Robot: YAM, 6 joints.
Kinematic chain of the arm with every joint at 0, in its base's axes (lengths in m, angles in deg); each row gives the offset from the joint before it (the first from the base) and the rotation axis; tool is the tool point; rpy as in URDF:
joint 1: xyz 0 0 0.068 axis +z
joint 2: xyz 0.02 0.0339 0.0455 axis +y
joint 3: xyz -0.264 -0.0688 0 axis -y
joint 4: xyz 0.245 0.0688 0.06 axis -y
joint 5: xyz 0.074 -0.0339 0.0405 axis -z
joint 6: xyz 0.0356 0 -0.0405 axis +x
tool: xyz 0 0 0 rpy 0 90 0
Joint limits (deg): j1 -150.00..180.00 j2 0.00..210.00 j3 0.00..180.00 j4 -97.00..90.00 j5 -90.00..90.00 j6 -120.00..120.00
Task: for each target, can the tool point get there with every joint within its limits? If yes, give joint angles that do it. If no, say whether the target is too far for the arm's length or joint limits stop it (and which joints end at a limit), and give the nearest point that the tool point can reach.
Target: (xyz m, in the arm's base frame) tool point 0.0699 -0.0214 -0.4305
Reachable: no: joint limits stop it (at a limit: joint 2) | nearest point 0.1021 -0.0313 -0.3514 | short by 0.086 m
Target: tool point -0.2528 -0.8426 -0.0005
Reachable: no: too far | nearest point -0.1840 -0.6134 0.0312 | short by 0.241 m
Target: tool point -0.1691 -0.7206 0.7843
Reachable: no: too far | nearest point -0.1092 -0.4653 0.5401 | short by 0.358 m
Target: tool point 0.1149 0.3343 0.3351
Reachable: yes | joints 65.47 92.77 80.76 -24.61 -74.62 54.56
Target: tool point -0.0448 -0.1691 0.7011
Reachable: yes | joints -94.81 101.48 163.47 3.99 58.90 15.70
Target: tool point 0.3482 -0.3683 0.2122
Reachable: yes | joints -46.99 127.19 105.64 -23.45 -5.48 94.24
